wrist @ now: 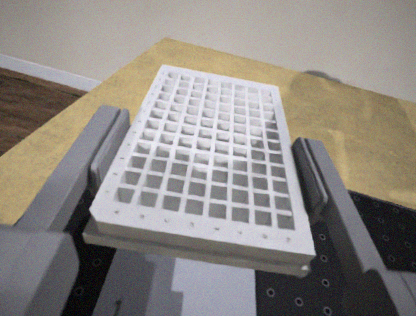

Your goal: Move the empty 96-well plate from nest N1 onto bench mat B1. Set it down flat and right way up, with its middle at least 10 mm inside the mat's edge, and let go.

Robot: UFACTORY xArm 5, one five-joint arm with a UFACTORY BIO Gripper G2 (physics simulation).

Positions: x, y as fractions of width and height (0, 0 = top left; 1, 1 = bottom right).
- my gripper: 0.51, 0.43
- white 96-well plate: 0.50, 0.55
